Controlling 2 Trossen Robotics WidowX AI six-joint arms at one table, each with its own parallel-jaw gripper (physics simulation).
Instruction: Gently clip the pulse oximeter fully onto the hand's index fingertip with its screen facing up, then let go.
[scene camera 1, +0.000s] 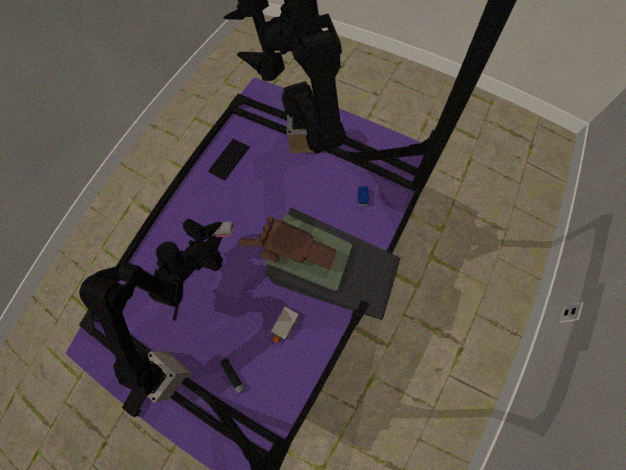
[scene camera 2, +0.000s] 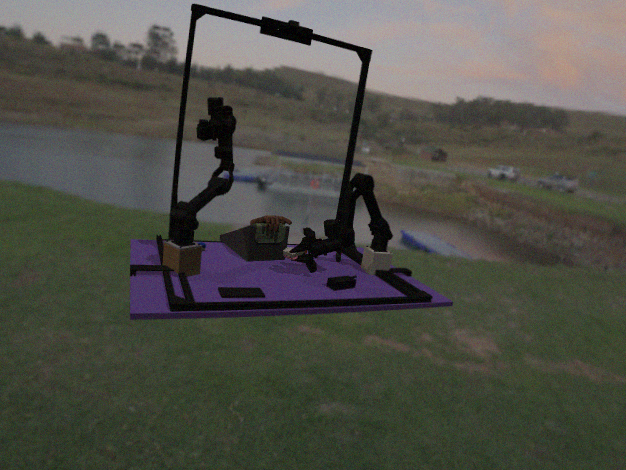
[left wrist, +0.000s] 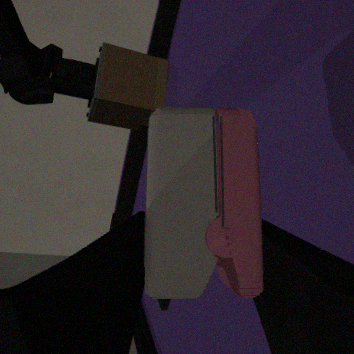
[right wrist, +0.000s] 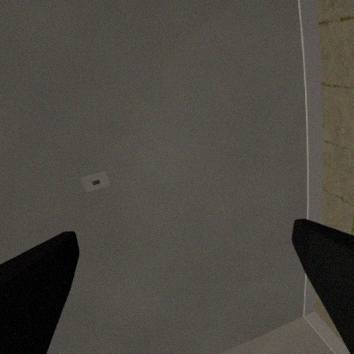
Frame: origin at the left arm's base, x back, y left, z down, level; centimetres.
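Seen in the pictures: left gripper, between the fingertips: (scene camera 1: 222, 226) (scene camera 2: 290, 255) (left wrist: 194, 223); right gripper, between the fingertips: (scene camera 1: 231, 35) (scene camera 2: 229, 138) (right wrist: 186, 236); left arm's base, origin of its link: (scene camera 1: 152, 376) (scene camera 2: 378, 249); right arm's base, origin of its link: (scene camera 1: 302, 120) (scene camera 2: 183, 243) (left wrist: 93, 83).
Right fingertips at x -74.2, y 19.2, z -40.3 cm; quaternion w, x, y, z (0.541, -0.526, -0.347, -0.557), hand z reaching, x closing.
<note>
Pixels of each thing's top centre, then the offset from my right fingertips to it. "*": a spot on its surface instead.
- pulse oximeter, centre of its top: (left wrist: 133, 195) (scene camera 1: 221, 226) (scene camera 2: 291, 248) dy -8.4, dx +29.9, dz +39.4 cm
- green pad, a spot on its surface: (scene camera 1: 343, 252) * dy -40.5, dx +16.0, dz +40.5 cm
- blue item, centre of its top: (scene camera 1: 363, 193) dy -34.0, dx -4.9, dz +47.6 cm
- white box, centre of its top: (scene camera 1: 283, 325) dy -37.9, dx +41.3, dz +48.0 cm
- black cylinder, centre of its top: (scene camera 1: 230, 375) dy -34.6, dx +61.5, dz +48.1 cm
- flat black rectangle, a spot on its surface: (scene camera 2: 241, 292) (scene camera 1: 227, 156) * dy +12.9, dx +8.4, dz +50.0 cm
The pulse oximeter (scene camera 1: 224, 229) (scene camera 2: 292, 254) (left wrist: 182, 200), a white half and a pink half, is held by my left gripper (scene camera 1: 217, 231) (left wrist: 194, 223), which is shut on it. In the left wrist view it is seen side-on, white half at left; its screen does not show. The brown hand (scene camera 1: 290, 240) (scene camera 2: 272, 221) lies on a green pad (scene camera 1: 343, 252) with its index finger (scene camera 1: 248, 242) stretched toward the oximeter. In scene camera 1 a small gap lies between oximeter and fingertip. My right gripper (scene camera 1: 232, 35) (right wrist: 186, 236) is open and empty, raised far from the hand.
A dark grey wedge (scene camera 1: 375, 275) (scene camera 2: 237, 241) carries the pad. A blue item (scene camera 1: 363, 194), a white box (scene camera 1: 285, 322) with an orange part, a black cylinder (scene camera 1: 231, 373) and a flat black rectangle (scene camera 1: 228, 159) (scene camera 2: 241, 292) lie on the purple table. Black frame posts (scene camera 1: 462, 91) rise at the edges.
</note>
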